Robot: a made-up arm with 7 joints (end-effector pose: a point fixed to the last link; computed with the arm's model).
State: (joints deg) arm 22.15 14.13 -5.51 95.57 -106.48 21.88 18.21
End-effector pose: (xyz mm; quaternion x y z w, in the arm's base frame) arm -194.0 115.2 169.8 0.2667 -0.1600 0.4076 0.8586
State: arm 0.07 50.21 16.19 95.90 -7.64 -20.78 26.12
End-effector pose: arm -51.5 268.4 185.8 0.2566 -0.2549 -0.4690 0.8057
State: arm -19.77 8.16 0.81 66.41 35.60 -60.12 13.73
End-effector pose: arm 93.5 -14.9 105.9 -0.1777 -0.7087 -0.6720 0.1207
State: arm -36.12 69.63 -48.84 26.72 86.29 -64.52 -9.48
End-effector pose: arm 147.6 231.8 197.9 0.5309 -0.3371 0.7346 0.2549
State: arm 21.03 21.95 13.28 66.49 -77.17 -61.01 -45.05
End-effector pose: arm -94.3 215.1 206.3 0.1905 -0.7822 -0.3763 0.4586
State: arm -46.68 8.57 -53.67 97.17 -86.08 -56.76 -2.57
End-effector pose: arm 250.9 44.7 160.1 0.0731 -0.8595 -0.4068 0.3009
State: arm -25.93 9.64 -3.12 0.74 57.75 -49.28 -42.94
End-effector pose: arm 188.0 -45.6 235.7 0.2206 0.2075 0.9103 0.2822
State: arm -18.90 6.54 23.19 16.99 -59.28 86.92 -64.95
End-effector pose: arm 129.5 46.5 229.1 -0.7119 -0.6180 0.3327 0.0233
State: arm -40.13 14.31 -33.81 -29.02 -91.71 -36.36 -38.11
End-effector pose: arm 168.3 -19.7 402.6 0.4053 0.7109 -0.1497 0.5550
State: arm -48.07 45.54 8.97 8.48 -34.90 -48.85 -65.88
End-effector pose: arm 212.1 101.6 434.6 0.0757 0.4411 0.7519 0.4841
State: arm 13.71 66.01 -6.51 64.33 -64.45 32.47 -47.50
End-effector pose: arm -16.9 289.8 263.8 -0.1994 -0.6378 -0.0435 0.7427
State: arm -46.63 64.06 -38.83 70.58 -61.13 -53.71 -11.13
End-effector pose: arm 249.8 232.0 318.3 0.1702 -0.7041 -0.6765 0.1329
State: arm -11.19 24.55 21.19 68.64 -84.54 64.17 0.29
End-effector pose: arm 62.1 150.0 157.2 -0.2534 -0.5951 0.4626 0.6064
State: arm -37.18 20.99 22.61 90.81 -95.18 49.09 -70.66
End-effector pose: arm 160.3 129.4 138.2 0.2241 0.8218 -0.5162 0.0890
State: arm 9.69 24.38 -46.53 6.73 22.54 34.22 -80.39
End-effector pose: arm -36.3 -17.7 144.7 -0.9216 -0.0900 -0.2671 0.2669
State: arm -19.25 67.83 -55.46 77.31 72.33 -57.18 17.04
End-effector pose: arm -23.3 313.5 235.5 -0.6364 0.1261 -0.7519 0.1168
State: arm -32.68 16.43 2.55 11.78 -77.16 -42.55 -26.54
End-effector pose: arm 220.1 99.2 325.5 -0.0340 0.9600 0.0650 0.2703
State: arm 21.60 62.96 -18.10 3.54 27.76 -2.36 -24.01
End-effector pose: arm -1.2 160.4 209.4 -0.5132 -0.1058 -0.7948 0.3060
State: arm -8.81 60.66 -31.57 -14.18 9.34 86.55 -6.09
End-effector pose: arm 72.4 131.6 224.5 -0.1474 -0.0915 -0.6911 0.7016
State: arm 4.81 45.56 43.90 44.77 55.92 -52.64 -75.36
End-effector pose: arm 29.8 250.7 214.4 -0.6443 -0.1256 -0.6616 0.3625
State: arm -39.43 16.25 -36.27 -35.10 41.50 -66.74 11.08
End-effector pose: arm 83.0 -104.2 315.3 -0.1055 0.4085 0.3677 0.8287
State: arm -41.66 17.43 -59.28 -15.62 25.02 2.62 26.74
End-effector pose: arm 114.1 -132.8 246.9 0.0688 0.6534 0.6880 0.3082
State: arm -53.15 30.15 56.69 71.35 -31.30 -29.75 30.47
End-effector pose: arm 247.6 218.6 255.9 0.4913 -0.7809 0.1315 0.3627
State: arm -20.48 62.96 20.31 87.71 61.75 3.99 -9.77
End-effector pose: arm 8.1 313.1 216.4 -0.1506 -0.0160 -0.6048 0.7818
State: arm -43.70 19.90 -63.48 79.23 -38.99 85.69 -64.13
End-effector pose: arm 125.8 59.0 132.1 -0.5499 -0.1894 0.0996 0.8073
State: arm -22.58 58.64 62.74 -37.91 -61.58 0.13 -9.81
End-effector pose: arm 31.6 108.2 491.8 -0.1903 0.6994 0.5627 0.3974
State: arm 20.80 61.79 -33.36 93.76 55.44 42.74 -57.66
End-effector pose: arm -159.9 303.0 380.4 -0.3067 0.5772 0.0356 0.7560
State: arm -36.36 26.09 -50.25 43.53 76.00 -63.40 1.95
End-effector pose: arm 124.4 36.0 94.2 0.4730 0.0476 0.7597 0.4437
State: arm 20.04 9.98 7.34 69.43 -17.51 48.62 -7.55
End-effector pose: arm -155.7 34.5 151.3 -0.3363 -0.1525 0.1553 0.9163
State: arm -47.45 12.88 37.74 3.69 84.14 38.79 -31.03
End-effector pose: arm 245.9 148.8 275.3 0.1687 -0.4509 -0.6251 0.6145
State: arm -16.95 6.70 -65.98 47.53 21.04 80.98 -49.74
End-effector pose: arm -1.0 -9.9 107.7 -0.5961 0.1375 -0.4247 0.6674
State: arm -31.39 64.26 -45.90 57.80 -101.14 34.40 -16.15
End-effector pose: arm 178.8 222.5 234.3 -0.2104 -0.7230 -0.0784 0.6533
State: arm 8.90 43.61 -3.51 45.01 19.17 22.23 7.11
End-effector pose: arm -30.4 204.5 160.6 -0.1407 -0.1183 -0.6498 0.7375
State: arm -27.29 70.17 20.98 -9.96 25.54 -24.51 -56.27
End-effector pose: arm 194.7 135.7 413.9 -0.0827 -0.0346 -0.9952 0.0379
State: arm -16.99 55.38 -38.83 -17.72 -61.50 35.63 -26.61
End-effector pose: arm 107.1 26.5 261.2 -0.7306 -0.5260 -0.3340 0.2794
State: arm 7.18 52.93 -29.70 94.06 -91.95 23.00 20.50
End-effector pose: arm -68.9 284.2 224.1 0.3058 -0.2100 -0.0254 0.9283
